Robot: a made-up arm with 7 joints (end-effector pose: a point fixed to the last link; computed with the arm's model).
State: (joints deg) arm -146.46 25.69 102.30 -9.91 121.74 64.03 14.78
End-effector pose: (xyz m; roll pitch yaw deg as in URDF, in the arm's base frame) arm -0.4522 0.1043 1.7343 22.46 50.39 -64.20
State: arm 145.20 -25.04 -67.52 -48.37 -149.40 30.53 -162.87
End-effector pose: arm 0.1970 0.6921 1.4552 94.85 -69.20 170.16
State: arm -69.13 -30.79 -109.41 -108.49 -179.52 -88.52 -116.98
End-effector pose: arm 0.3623 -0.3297 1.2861 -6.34 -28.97 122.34
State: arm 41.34 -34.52 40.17 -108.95 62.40 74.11 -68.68
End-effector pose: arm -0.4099 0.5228 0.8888 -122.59 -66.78 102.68
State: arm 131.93 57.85 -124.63 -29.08 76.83 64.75 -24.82
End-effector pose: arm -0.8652 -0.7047 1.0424 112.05 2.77 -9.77
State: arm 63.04 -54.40 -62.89 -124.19 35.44 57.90 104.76
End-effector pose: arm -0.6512 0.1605 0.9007 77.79 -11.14 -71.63
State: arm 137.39 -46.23 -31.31 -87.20 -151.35 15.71 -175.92
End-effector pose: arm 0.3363 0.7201 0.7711 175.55 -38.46 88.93
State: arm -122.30 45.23 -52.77 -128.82 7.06 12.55 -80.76
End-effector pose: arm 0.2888 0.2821 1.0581 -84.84 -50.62 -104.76
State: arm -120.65 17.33 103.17 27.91 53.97 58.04 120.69
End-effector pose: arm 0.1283 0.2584 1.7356 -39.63 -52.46 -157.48
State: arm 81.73 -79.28 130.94 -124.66 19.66 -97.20 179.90
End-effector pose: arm 0.1252 0.2559 0.9555 -108.40 23.08 134.00
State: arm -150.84 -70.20 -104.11 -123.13 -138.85 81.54 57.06
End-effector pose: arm 0.3773 0.1430 0.8320 173.06 25.29 -29.74
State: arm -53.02 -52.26 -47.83 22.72 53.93 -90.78 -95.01
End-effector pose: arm -0.5658 -0.6708 1.3909 -130.33 11.90 122.95
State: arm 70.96 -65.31 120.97 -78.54 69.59 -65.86 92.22
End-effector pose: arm 0.1661 0.5964 1.3077 15.50 35.25 -49.22
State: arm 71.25 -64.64 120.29 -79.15 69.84 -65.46 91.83
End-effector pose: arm 0.1768 0.5880 1.3072 14.75 36.17 -49.74
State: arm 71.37 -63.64 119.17 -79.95 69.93 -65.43 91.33
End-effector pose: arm 0.1886 0.5768 1.3055 14.15 37.75 -49.99
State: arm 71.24 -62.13 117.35 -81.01 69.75 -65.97 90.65
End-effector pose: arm 0.2020 0.5619 1.3016 13.81 40.35 -49.82
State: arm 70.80 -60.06 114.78 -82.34 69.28 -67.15 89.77
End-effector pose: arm 0.2159 0.5440 1.2948 13.79 44.03 -49.14
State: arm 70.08 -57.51 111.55 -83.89 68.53 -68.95 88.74
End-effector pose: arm 0.2291 0.5247 1.2844 14.10 48.60 -48.06
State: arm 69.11 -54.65 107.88 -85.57 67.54 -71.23 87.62
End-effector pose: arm 0.2396 0.5063 1.2706 14.69 53.73 -46.67
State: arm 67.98 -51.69 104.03 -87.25 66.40 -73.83 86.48
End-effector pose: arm 0.2462 0.4906 1.2544 15.50 58.98 -45.14
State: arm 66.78 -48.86 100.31 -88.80 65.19 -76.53 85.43
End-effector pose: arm 0.2484 0.4785 1.2378 16.37 63.95 -43.64
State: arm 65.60 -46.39 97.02 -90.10 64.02 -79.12 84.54
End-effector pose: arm 0.2464 0.4704 1.2227 17.21 68.24 -42.33
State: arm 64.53 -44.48 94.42 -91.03 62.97 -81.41 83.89
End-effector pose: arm 0.2415 0.4658 1.2109 18.03 71.58 -41.21
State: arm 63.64 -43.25 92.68 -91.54 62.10 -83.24 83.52
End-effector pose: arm 0.2353 0.4644 1.2032 18.92 73.83 -40.19
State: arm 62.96 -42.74 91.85 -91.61 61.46 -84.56 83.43
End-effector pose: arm 0.2289 0.4656 1.2000 20.08 74.95 -39.09
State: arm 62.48 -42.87 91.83 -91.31 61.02 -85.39 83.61
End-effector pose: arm 0.2229 0.4690 1.2005 21.42 75.11 -37.94
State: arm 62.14 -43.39 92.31 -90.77 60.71 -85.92 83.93
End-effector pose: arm 0.2171 0.4736 1.2033 22.94 74.66 -36.70
